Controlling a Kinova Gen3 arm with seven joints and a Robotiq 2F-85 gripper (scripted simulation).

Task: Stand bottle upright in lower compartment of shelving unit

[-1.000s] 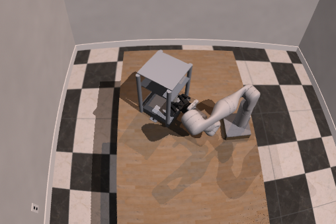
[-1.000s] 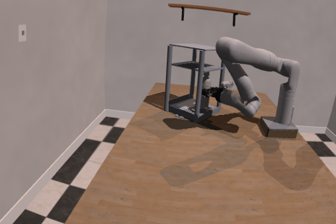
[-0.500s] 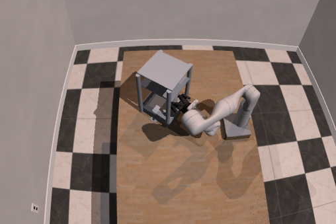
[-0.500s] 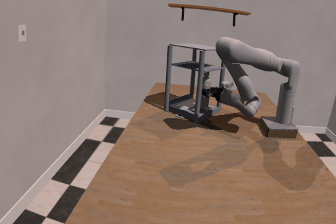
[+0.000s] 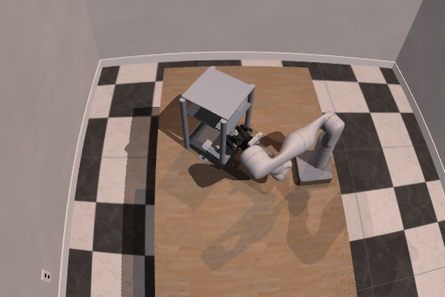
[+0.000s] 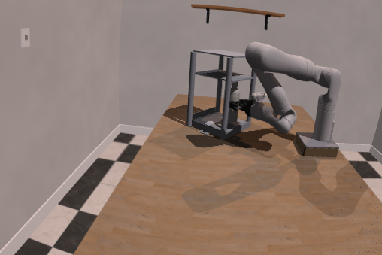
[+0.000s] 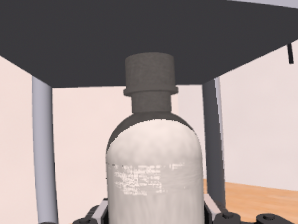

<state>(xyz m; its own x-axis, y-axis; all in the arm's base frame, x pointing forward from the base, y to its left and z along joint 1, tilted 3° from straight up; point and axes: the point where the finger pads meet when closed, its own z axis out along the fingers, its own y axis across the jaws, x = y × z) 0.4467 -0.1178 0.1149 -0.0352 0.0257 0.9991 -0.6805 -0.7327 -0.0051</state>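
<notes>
Right now my hand is 5 cm short of the shelving unit, 4 cm below it and 3 cm to the left of it. Round my hand: white bottle (3 cm above).
</notes>
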